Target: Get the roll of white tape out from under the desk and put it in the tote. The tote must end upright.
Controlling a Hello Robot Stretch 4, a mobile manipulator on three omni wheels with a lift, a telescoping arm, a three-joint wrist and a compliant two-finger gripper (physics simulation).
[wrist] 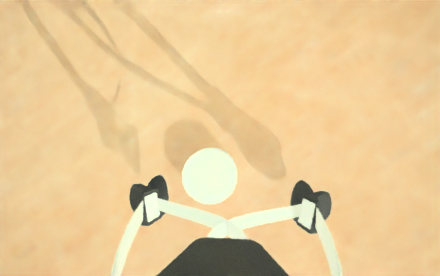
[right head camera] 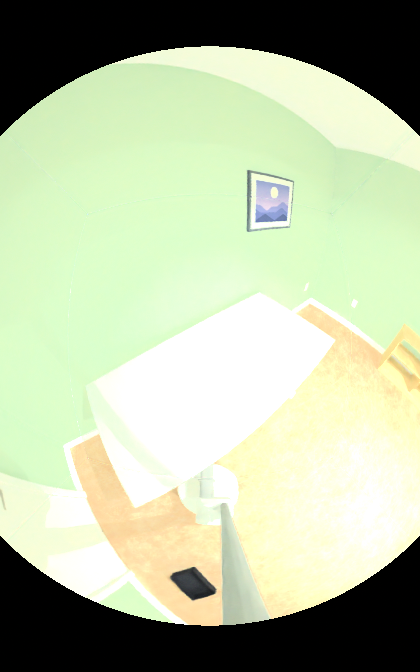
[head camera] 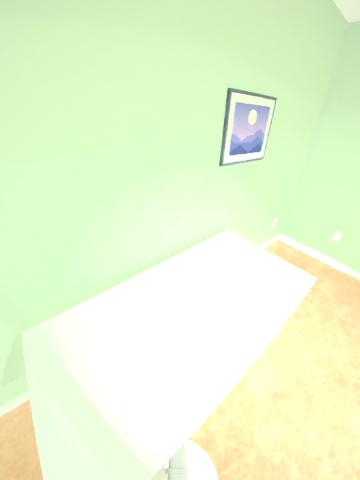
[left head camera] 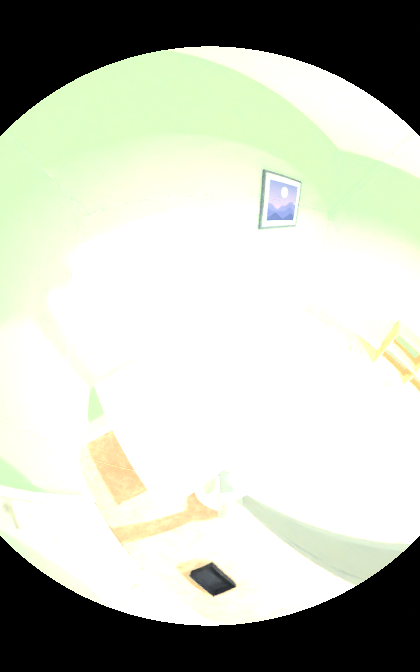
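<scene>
The white tape roll shows as a pale disc on the tan floor in the wrist view, a little ahead of the fingertip line and left of its middle. My gripper is open in the wrist view, its dark fingertips wide apart with nothing between them; it does not show in the head views. The white desk stands against the green wall and hides the floor under it from the head views. A black open tray-like box, likely the tote, sits on the floor near the bottom of both side head views.
A wooden chair or shelf-like piece stands at the right edge. A framed picture hangs on the wall. The desk's side panel comes down at the left. Gripper shadows fall on the floor in the wrist view.
</scene>
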